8 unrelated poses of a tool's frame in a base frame.
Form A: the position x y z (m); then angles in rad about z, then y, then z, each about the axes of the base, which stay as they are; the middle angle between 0 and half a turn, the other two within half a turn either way.
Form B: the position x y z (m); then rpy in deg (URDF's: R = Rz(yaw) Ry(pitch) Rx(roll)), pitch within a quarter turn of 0, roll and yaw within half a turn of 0. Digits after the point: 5 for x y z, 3 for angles.
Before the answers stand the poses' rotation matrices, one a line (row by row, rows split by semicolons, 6 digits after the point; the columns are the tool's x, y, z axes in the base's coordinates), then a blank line. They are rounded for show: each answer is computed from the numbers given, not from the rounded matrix.
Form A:
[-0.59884 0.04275 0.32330 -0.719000 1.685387 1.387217]
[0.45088 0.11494 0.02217 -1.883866 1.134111 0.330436]
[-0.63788 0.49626 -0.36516 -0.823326 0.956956 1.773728]
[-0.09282 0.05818 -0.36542 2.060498 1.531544 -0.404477]
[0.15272 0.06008 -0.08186 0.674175 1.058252 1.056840]
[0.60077 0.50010 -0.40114 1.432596 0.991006 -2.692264]
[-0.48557 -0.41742 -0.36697 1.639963 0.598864 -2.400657]
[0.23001 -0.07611 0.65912 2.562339 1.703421 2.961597]
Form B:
0.631859 -0.753568 0.181353; -0.204824 0.063320 0.976748; -0.747530 -0.654313 -0.114340
0.185475 0.480538 0.857136; -0.942186 -0.160765 0.294008; 0.279079 -0.862113 0.422938
0.639445 -0.750978 -0.164749; 0.531342 0.276779 0.800668; -0.555685 -0.599521 0.576011
0.330318 -0.216941 0.918600; 0.818529 -0.418780 -0.393235; 0.470000 0.881793 0.039242
-0.355257 -0.830795 0.428452; 0.640512 0.117488 0.758907; -0.680835 0.544036 0.490396
0.362239 0.548601 -0.753538; -0.924933 0.111609 -0.363377; -0.115248 0.828601 0.547849
0.715484 0.561330 -0.415922; -0.697542 0.607176 -0.380488; 0.038958 0.562357 0.825977
-0.206875 0.078605 -0.975205; -0.518744 0.836310 0.177453; 0.829522 0.542592 -0.132236

[-0.59884 0.04275 0.32330 -99.912 48.377 -17.961]
[0.45088 0.11494 0.02217 -63.868 -16.205 -78.863]
[-0.63788 0.49626 -0.36516 -46.146 33.758 39.725]
[-0.09282 0.05818 -0.36542 87.452 -28.034 68.023]
[0.15272 0.06008 -0.08186 47.968 42.909 119.015]
[0.60077 0.50010 -0.40114 56.528 6.618 -68.613]
[-0.48557 -0.41742 -0.36697 34.249 -2.233 -44.273]
[0.23001 -0.07611 0.65912 103.697 -56.050 -111.742]

